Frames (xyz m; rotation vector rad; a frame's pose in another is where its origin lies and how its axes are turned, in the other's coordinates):
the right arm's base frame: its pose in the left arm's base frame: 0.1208 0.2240 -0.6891 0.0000 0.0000 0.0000
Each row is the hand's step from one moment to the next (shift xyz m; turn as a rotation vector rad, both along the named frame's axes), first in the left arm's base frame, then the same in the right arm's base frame.
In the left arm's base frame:
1: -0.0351 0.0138 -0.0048 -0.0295 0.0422 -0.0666
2: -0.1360 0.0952 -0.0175 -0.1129 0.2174 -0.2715
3: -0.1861 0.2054 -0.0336 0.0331 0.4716 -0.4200
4: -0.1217 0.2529 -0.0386 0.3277 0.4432 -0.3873
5: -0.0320 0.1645 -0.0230 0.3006 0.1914 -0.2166
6: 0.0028 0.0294 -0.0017 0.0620 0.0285 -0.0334
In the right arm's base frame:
1: -0.0351 0.0138 -0.0048 -0.0295 0.0422 -0.0666
2: -0.1360 0.0952 -0.0175 -0.1129 0.2174 -0.2715
3: -0.1861 0.2054 -0.0336 0.0331 0.4716 -0.4200
4: -0.1217 0.2529 -0.0386 0.3277 0.4432 -0.3873
5: -0.0320 0.1645 -0.0230 0.3006 0.1914 -0.2166
6: 0.0028 0.0294 -0.0017 0.0620 0.0285 -0.0334

